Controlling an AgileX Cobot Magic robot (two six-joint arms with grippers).
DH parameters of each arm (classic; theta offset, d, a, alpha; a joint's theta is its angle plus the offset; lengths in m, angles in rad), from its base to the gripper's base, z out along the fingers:
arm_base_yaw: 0 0.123 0 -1.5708
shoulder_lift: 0.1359 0 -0.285 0
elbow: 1.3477 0 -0.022 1.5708
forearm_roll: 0 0.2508 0 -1.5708
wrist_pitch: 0 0 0.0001 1.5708
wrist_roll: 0 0.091 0 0
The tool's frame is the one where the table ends.
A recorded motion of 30 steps. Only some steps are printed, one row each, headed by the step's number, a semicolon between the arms.
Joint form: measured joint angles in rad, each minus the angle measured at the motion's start. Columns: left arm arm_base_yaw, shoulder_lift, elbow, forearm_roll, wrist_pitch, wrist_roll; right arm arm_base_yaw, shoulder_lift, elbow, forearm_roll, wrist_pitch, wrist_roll.
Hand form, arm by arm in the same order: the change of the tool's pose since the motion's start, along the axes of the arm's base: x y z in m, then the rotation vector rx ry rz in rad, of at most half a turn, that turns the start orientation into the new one. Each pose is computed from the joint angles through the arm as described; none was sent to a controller.
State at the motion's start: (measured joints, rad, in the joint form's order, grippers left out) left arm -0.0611 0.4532 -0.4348 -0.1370 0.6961 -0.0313; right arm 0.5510 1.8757 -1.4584 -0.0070 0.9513 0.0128
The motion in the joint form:
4: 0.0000 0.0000 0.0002 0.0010 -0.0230 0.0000; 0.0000 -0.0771 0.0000 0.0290 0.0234 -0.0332
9: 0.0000 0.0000 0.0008 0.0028 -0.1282 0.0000; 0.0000 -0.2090 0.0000 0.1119 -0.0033 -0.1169
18: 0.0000 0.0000 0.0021 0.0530 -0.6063 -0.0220; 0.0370 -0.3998 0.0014 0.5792 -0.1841 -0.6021
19: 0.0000 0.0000 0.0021 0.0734 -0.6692 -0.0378; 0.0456 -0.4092 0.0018 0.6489 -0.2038 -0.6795
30: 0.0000 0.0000 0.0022 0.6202 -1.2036 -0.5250; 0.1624 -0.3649 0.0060 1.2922 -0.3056 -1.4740
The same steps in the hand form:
4: 0.0012 0.0002 0.0016 -0.0006 -0.0226 0.0032; -0.0111 -0.0042 0.0291 0.0431 -0.0368 0.0234
9: 0.0063 0.0010 0.0095 -0.0061 -0.1261 0.0175; -0.0308 -0.0092 0.0795 0.1680 -0.1512 0.0827
18: 0.0179 0.0062 0.0503 -0.0111 -0.6000 0.0773; -0.0791 0.0064 0.1652 0.5633 -0.4590 0.4020
19: 0.0179 0.0067 0.0560 -0.0114 -0.6628 0.0827; -0.0839 0.0101 0.1718 0.6054 -0.4950 0.4455
30: 0.0025 -0.0127 0.0967 -0.0665 -1.1446 -0.1484; -0.1079 0.0607 0.1900 0.8768 -0.7790 0.8025

